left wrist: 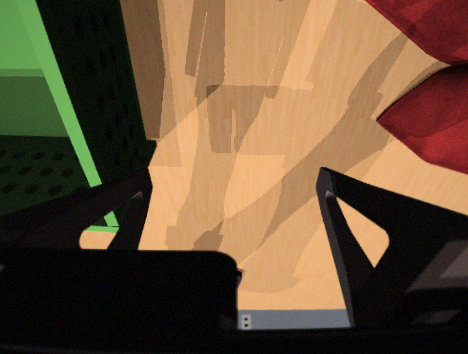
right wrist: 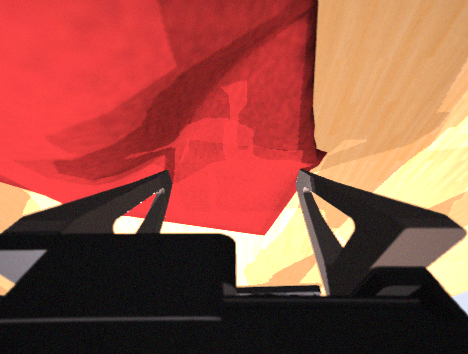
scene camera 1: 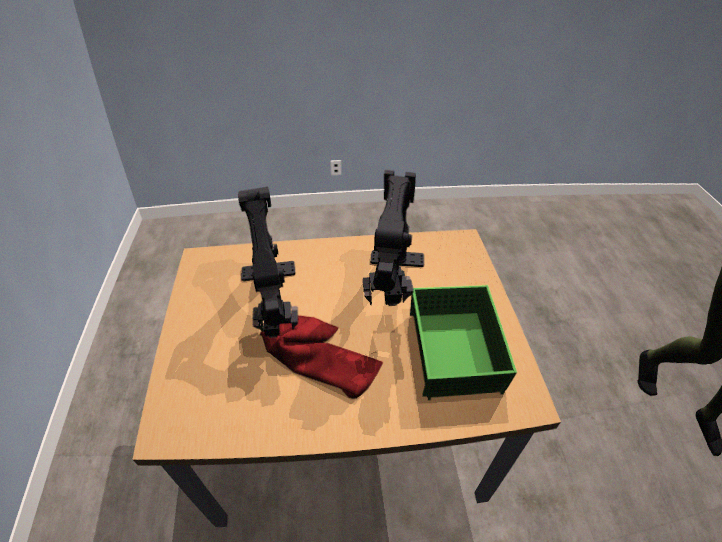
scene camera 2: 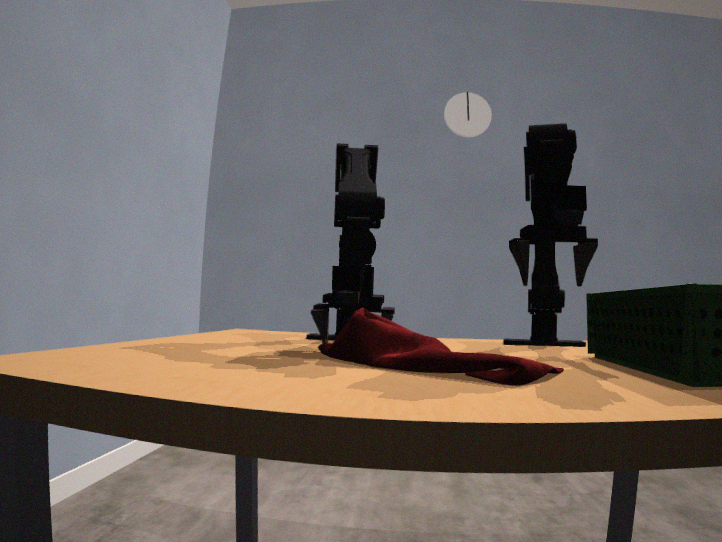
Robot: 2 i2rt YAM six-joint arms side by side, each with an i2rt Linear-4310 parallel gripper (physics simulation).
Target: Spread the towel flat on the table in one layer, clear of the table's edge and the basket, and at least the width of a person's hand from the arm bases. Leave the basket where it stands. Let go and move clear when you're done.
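The red towel (scene camera 1: 326,361) (scene camera 2: 402,350) (left wrist: 425,125) (right wrist: 100,75) lies bunched and folded left of the table's middle, with a raised hump at its left part and a flatter folded strip reaching toward the basket. The green basket (scene camera 1: 466,385) (scene camera 2: 653,332) (left wrist: 95,75) stands upright at the right, apart from the towel. My right gripper (scene camera 1: 275,329) (right wrist: 233,177) is open, low over the towel's left rear end, with towel between and below its fingers; one finger is partly hidden in scene camera 2. My left gripper (scene camera 1: 387,300) (scene camera 2: 552,284) (left wrist: 234,177) is open and empty, raised beside the basket's rear left corner.
The wooden table (scene camera 1: 192,431) (scene camera 2: 349,440) bears everything. The right arm's base plate (scene camera 1: 247,272) is behind the towel's left end. The left arm's base plate (scene camera 1: 415,259) (scene camera 2: 545,342) is behind the basket's left side. A person's legs (scene camera 1: 679,350) show beyond the table's right side.
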